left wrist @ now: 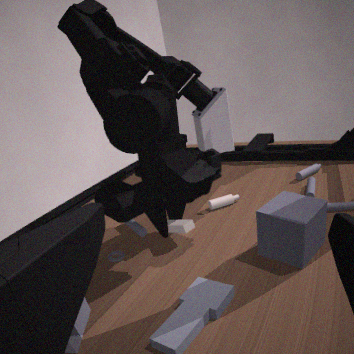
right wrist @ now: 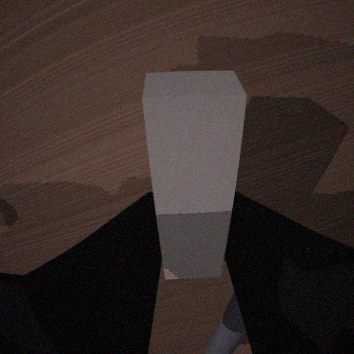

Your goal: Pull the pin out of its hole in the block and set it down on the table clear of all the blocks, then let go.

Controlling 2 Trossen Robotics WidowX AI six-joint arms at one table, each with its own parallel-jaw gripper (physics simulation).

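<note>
My right gripper is shut on a white oblong piece, which reaches out past the fingertips, low over the table. Whether it touches the table I cannot tell. My left gripper is open and empty, its fingers at both sides of its view. A large grey cube-shaped block stands at the right in the left wrist view, near the left gripper's right finger. No hole shows in its visible faces. A white cylinder with a narrower end lies between the held piece and the block.
A grey notched flat piece lies in front. Grey cylinders lie behind and beside the block. Another grey cylinder lies near the right gripper, with a small ring nearby. A grey piece is partly hidden.
</note>
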